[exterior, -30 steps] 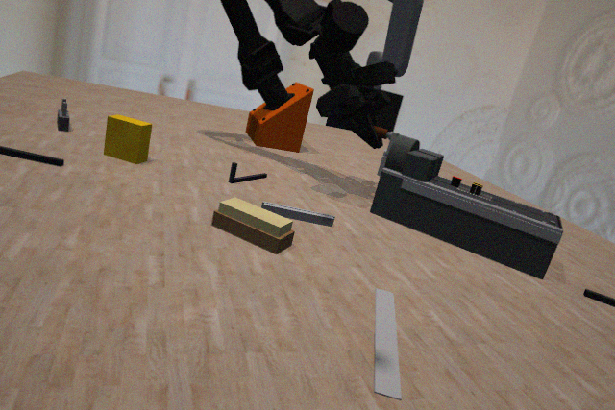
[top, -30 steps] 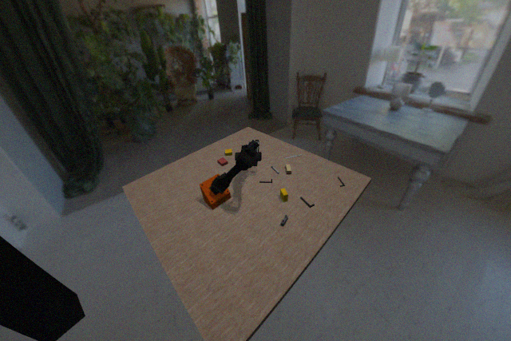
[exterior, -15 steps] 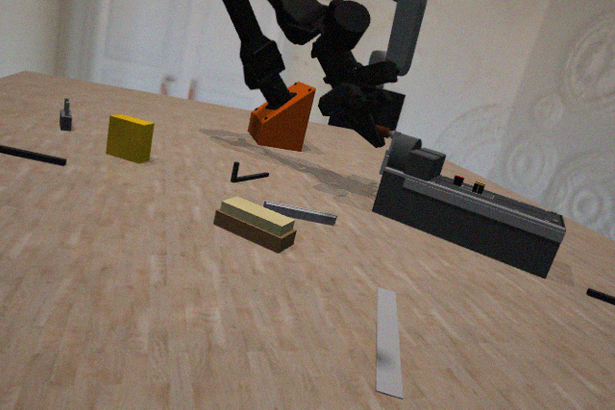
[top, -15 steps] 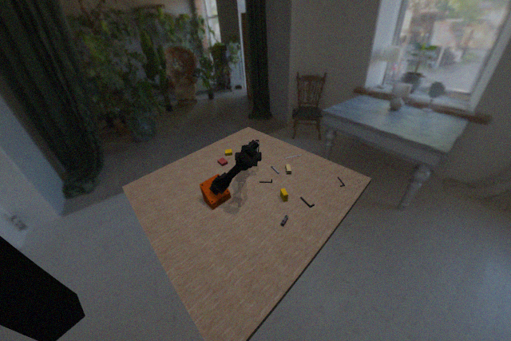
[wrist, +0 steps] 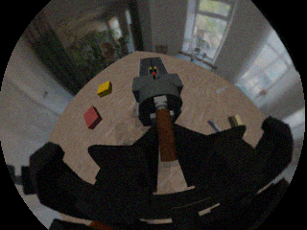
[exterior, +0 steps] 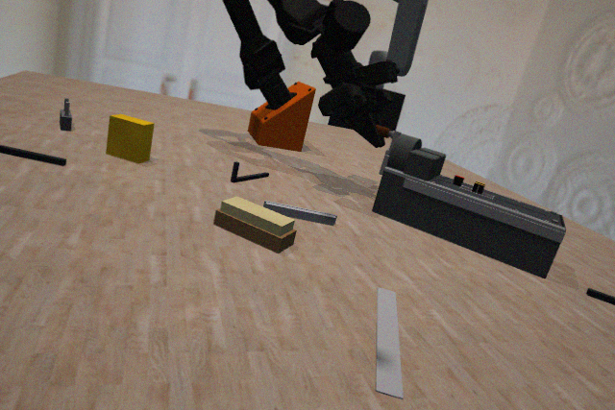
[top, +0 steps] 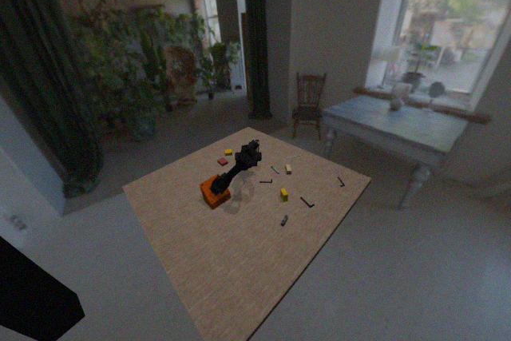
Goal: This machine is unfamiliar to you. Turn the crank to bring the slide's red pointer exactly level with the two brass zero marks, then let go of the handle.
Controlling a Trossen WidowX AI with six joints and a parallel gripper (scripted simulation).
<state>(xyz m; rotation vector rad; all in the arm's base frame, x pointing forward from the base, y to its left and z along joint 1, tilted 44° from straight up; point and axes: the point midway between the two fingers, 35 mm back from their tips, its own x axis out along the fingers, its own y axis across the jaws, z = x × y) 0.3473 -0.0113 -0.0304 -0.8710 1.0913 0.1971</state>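
Now: the brown crank handle 10 mm behind my gripper tip, 10 mm to the right of it and 20 mm above it. The rest, counted from my gripper tip: red pointer (110 mm ahead, 70 mm to the left, 10 mm below); red block (70 mm behind, 240 mm to the left, 80 mm below); grey bar (80 mm ahead, 170 mm to the right, 90 mm below).
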